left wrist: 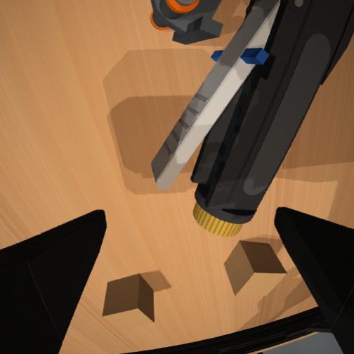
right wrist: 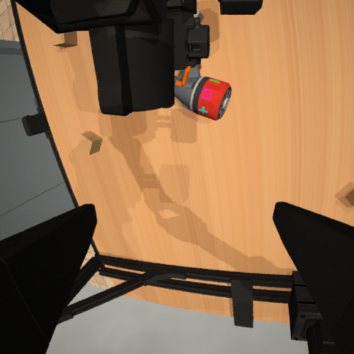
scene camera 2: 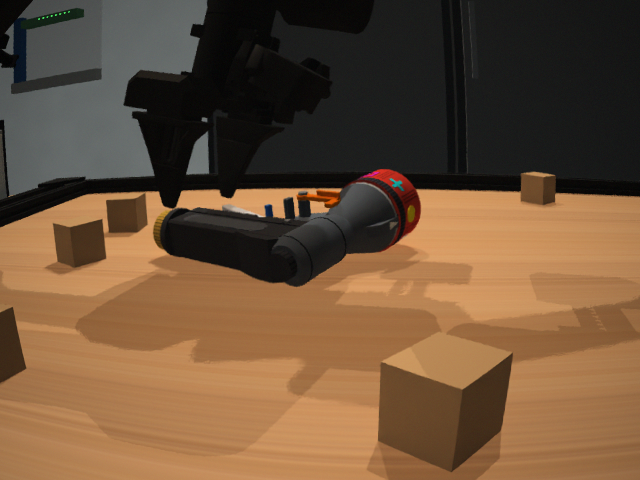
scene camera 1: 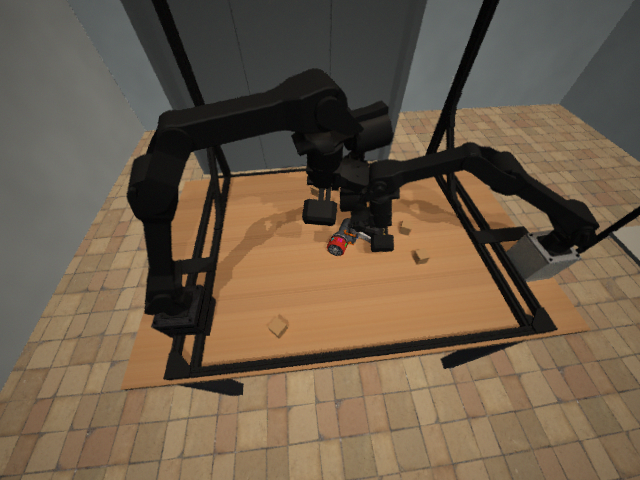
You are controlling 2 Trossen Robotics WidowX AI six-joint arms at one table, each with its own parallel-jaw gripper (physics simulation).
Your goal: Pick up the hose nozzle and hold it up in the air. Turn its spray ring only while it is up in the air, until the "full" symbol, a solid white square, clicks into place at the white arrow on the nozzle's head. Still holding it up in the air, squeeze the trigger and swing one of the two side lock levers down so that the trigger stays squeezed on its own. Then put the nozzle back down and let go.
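Where they show: left gripper, fingertip midpoint: (scene camera 2: pixel 199 202) (scene camera 1: pixel 381 236); right gripper, fingertip midpoint: (scene camera 1: pixel 322 196); left arm's base, origin of the base link: (scene camera 1: pixel 553 245); right arm's base, origin of the base link: (scene camera 1: pixel 177 305).
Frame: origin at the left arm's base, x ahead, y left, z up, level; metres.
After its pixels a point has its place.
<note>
The hose nozzle (scene camera 1: pixel 338 244) {y -0.135, x 0.573, z -0.059 m} (scene camera 2: pixel 323 248) {y -0.246, x 0.537, z -0.095 m} (left wrist: pixel 275 125) (right wrist: pixel 214 98) lies on the table, its grey head ending in the red spray ring (scene camera 2: pixel 412 206) {y -0.164, x 0.598, z -0.083 m}. In scene camera 2 a yellow round symbol (scene camera 2: pixel 410 213) {y -0.168, x 0.597, z -0.088 m} is nearest the white arrow (scene camera 2: pixel 393 225) {y -0.189, x 0.583, z -0.092 m}; the solid white square does not show. The white trigger (left wrist: pixel 205 110) stands angled out from the black handle. Orange lock levers (scene camera 2: pixel 321 196) {y -0.180, x 0.530, z -0.073 m} (right wrist: pixel 185 76) sit by the head. My left gripper (scene camera 2: pixel 199 200) {y -0.156, x 0.427, z -0.080 m} (left wrist: pixel 191 217) is open and empty above the handle's yellow-capped end. My right gripper (right wrist: pixel 186 211) is open and empty, higher up, away from the nozzle.
Tan blocks (scene camera 1: pixel 278 325) {y 0.072, x 0.768, z -0.085 m} (scene camera 1: pixel 420 256) {y -0.070, x 0.330, z -0.085 m} (scene camera 2: pixel 444 403) {y -0.450, x 0.596, z -0.092 m} (right wrist: pixel 92 142) are scattered on the table. Two blocks (left wrist: pixel 129 300) (left wrist: pixel 255 267) lie near the handle's yellow cap. A black frame (scene camera 1: pixel 361 352) {y 0.163, x 0.570, z -0.105 m} edges the table. Both arms' wrists are close together above the nozzle in scene camera 1.
</note>
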